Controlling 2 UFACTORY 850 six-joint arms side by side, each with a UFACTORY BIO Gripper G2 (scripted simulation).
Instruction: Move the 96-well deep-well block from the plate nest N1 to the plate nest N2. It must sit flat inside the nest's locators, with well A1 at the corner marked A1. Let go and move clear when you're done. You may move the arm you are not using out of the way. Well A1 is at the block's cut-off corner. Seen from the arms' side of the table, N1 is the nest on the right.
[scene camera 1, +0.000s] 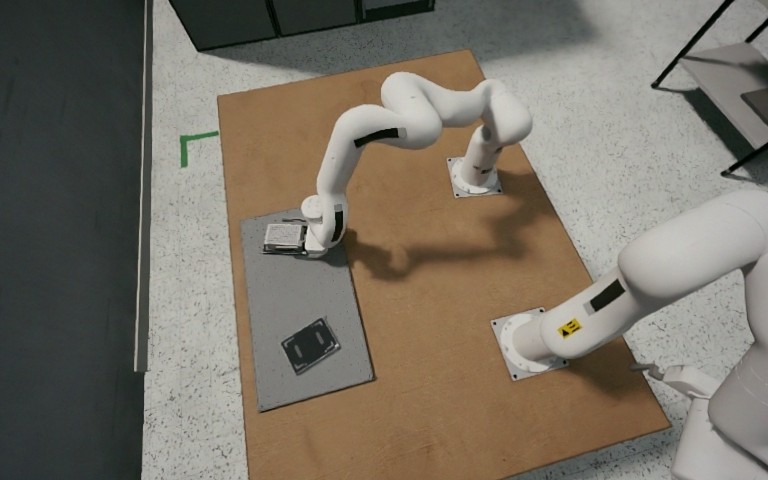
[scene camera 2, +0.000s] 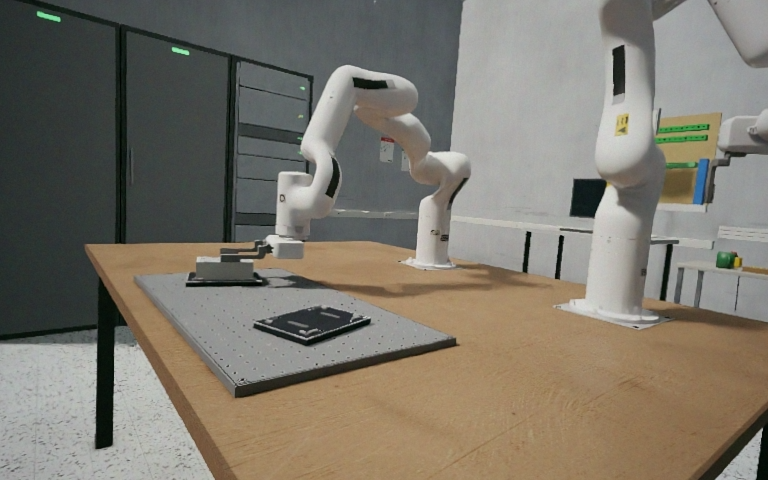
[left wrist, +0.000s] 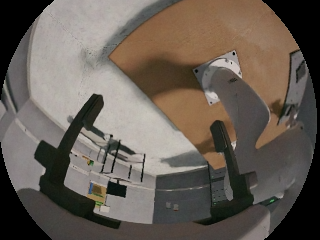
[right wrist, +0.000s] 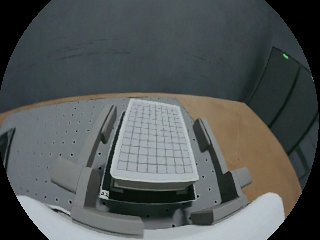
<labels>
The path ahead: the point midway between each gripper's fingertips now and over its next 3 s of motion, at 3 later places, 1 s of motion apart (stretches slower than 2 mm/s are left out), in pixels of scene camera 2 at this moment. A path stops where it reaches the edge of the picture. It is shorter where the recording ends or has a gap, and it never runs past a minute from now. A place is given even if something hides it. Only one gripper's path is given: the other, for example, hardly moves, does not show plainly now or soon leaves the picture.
The right gripper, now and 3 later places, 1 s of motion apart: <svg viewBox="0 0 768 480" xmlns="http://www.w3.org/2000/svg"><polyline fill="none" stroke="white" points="220,254 219,262 219,269 219,265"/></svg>
</labels>
